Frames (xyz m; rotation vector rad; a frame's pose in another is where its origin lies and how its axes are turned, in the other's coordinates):
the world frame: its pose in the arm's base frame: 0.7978 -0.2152 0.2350 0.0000 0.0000 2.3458
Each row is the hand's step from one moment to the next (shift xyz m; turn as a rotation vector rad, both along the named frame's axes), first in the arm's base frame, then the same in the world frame.
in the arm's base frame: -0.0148 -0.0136 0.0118 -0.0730 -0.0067 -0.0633
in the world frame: 0.0006 0.0201 0.0118 0.0463 0.0568 -0.0633
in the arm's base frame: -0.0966 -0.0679 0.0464 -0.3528 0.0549 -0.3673
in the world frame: 0.0191 0.1165 0.0464 0.2861 0.2136 -0.3673
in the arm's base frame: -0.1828 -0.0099 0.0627 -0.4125 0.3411 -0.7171
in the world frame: 0.1208 0.1375 0.0627 0.5323 0.0560 -0.7171
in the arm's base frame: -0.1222 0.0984 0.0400 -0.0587 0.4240 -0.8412
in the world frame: 0.1558 0.0184 0.0400 0.3440 -0.2547 -0.8412
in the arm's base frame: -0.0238 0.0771 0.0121 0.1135 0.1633 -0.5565
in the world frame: 0.0717 -0.0369 0.0121 0.0372 -0.1954 -0.5565
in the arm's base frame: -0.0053 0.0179 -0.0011 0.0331 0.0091 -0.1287
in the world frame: 0.0165 -0.0087 -0.0011 -0.0167 -0.0300 -0.1287
